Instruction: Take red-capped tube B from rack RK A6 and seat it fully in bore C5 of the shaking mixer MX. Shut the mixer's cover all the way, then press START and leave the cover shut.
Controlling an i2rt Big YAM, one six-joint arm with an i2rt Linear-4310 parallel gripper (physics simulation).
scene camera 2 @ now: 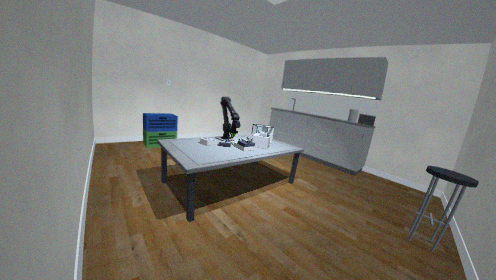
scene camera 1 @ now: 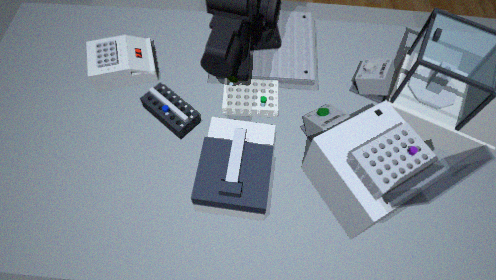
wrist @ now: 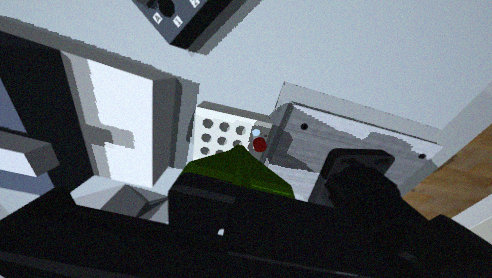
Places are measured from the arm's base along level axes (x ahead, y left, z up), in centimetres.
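Pixels of known places: gripper, fingertip midpoint: (scene camera 2: pixel 232 138) (scene camera 1: pixel 233 81) (wrist: pixel 238 150); arm's base, link origin: (scene camera 2: pixel 226 138) (scene camera 1: pixel 256 38) (wrist: pixel 342 179).
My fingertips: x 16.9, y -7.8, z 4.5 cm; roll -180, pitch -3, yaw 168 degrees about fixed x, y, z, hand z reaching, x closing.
Observation:
For each thing: its top centre in the pictures, then the offset to it from my fingertips. "pt": a spot on its surface instead.
- Red-capped tube B, top centre: (wrist: pixel 258 145) dx -2.0, dy -0.3, dz -0.6 cm
- white rack, top centre: (wrist: pixel 226 160) (scene camera 1: pixel 250 93) dx +1.7, dy +3.8, dz -3.1 cm
- mixer, surface spot: (scene camera 1: pixel 342 146) pt dx +22.6, dy +17.4, dz +7.4 cm
- purple-capped tube, top centre: (scene camera 1: pixel 414 149) dx +26.9, dy +27.6, dz +12.3 cm
- small black square, surface spot: (scene camera 1: pixel 378 112) pt dx +16.2, dy +26.4, dz +7.5 cm
- green-capped tube, top centre: (scene camera 1: pixel 263 98) dx +5.0, dy +6.1, dz -0.6 cm
- dark rack, top centre: (scene camera 1: pixel 168 103) dx +3.3, dy -15.1, dz -1.3 cm
- blue-capped tube, top centre: (scene camera 1: pixel 165 107) dx +5.0, dy -15.6, dz -0.5 cm
- grey-and-white device, top centre: (scene camera 1: pixel 236 149) (scene camera 2: pixel 244 139) dx +19.3, dy -1.7, dz +4.1 cm
- green button box, top centre: (scene camera 1: pixel 324 110) dx +10.8, dy +18.2, dz +1.4 cm
- small heater block, top centre: (scene camera 1: pixel 117 50) (scene camera 2: pixel 208 137) dx -11.7, dy -26.2, dz +0.9 cm
- glass-walled balance, surface spot: (scene camera 1: pixel 451 66) pt dx +12.0, dy +39.8, dz +14.7 cm
Red-capped tube B (wrist: pixel 260 144) stands in a corner bore of the white rack (wrist: pixel 214 119) (scene camera 1: pixel 249 112); in scene camera 1 my arm hides it. My gripper (wrist: pixel 238 150) (scene camera 1: pixel 233 79) (scene camera 2: pixel 231 134) is shut with its green fingertips together, empty, just above and beside the tube. The mixer (scene camera 1: pixel 342 146) stands at the right. Its bore block (scene camera 1: pixel 368 174) holds a purple-capped tube (scene camera 1: pixel 412 150). Its clear cover (scene camera 1: pixel 462 166) lies open to the right. A small black square (scene camera 1: pixel 378 112) sits on the mixer's top.
A green-capped tube (scene camera 1: pixel 263 99) stands in the white rack. Around are a dark rack (scene camera 1: pixel 179 130) (wrist: pixel 185 23) with a blue-capped tube (scene camera 1: pixel 165 108), a grey-and-white device (scene camera 1: pixel 232 180), a green button box (scene camera 1: pixel 323 111), a small heater block (scene camera 1: pixel 141 55), a glass-walled balance (scene camera 1: pixel 451 66) and a grey plate (scene camera 1: pixel 294 52) (wrist: pixel 344 138).

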